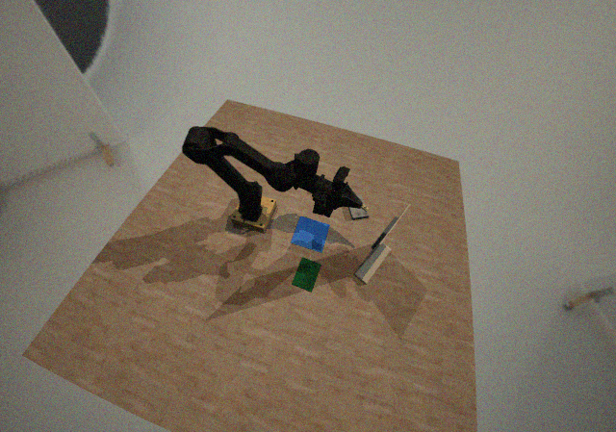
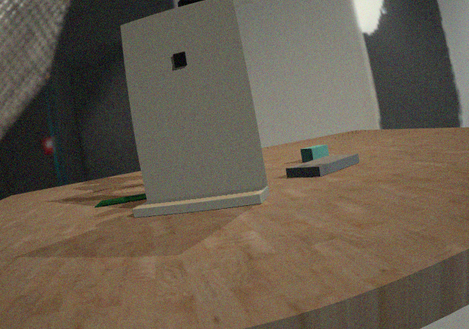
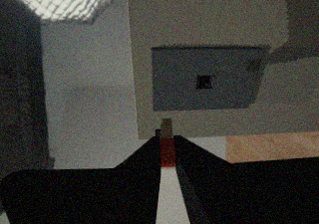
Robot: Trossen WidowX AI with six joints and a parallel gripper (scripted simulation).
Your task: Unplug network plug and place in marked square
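Now: gripper tip 130 mm past the blue square, 10 mm to the left of it and 240 mm above it. The rest, counted from my gripper tip: upright panel 100 mm ahead, 50 mm to the right, 120 mm below; red plug 10 mm ahead; flat grey slab 30 mm ahead, 160 mm to the left, 230 mm below.
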